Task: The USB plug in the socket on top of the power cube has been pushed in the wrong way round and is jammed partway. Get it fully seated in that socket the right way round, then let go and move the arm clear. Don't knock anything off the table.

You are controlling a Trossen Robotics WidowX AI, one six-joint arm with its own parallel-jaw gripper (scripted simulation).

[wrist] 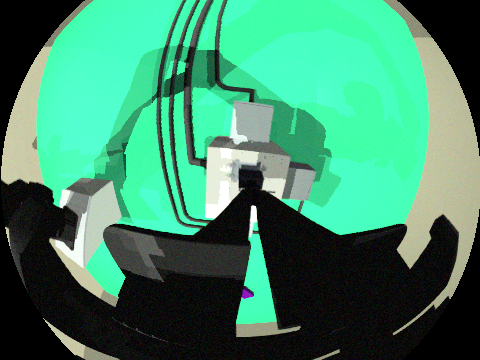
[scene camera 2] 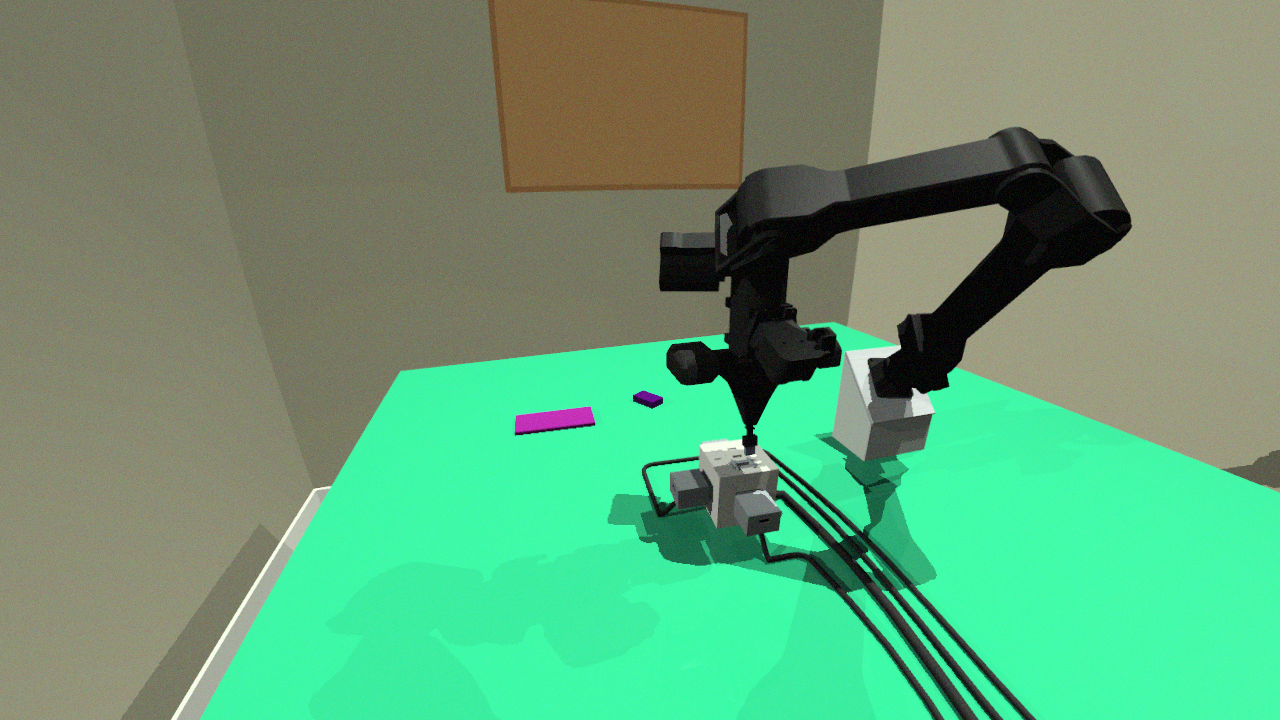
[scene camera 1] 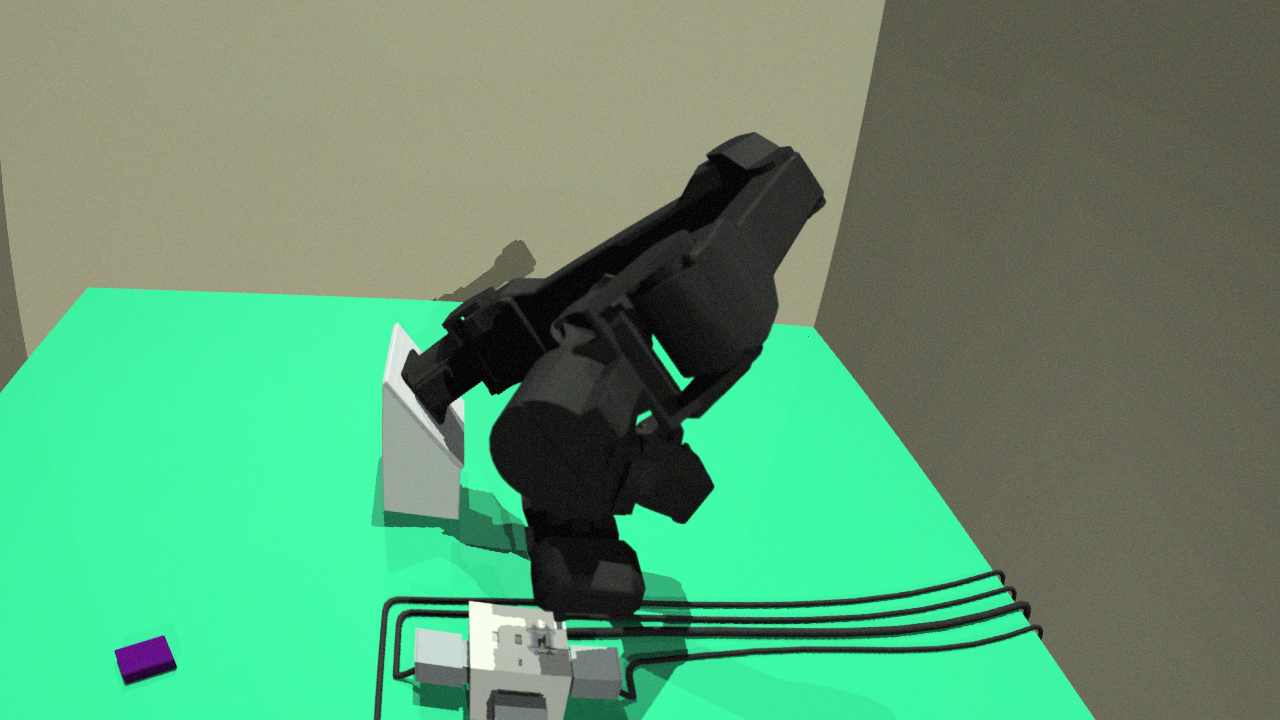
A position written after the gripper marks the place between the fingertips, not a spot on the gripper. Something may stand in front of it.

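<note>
Flat magenta slab [scene camera 2: 549, 421]. Scene camera 1 does not show the slab, out of frame there. The wrist view does not show the slab, hidden by the gripper. Dark USB plug, carried by the gripper [scene camera 1: 557, 591]. Gripper also at [wrist: 252, 196] and [scene camera 2: 749, 424].
</note>
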